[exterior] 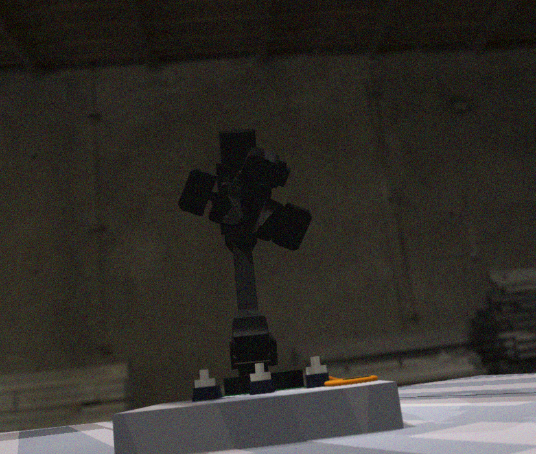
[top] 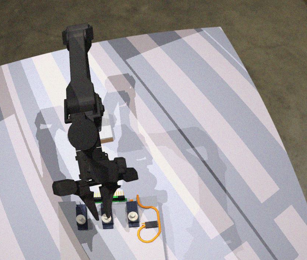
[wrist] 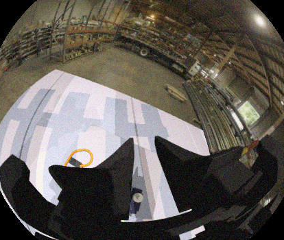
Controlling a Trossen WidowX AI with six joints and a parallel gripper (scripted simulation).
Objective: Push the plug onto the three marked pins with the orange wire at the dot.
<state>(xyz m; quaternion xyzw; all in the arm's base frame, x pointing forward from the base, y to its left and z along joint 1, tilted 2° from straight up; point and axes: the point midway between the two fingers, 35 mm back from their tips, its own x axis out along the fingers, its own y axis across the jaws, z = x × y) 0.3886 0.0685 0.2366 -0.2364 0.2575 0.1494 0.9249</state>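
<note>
Now: gripper tip 19 cm above the green band, 13 cm past it and 1 cm to the right of it. Also, from my gripper tip: black pin header: 20 cm below, 12 cm behind, 2 cm to the right; then grey holder: 24 cm below, 3 cm ahead, 1 cm to the right.
</note>
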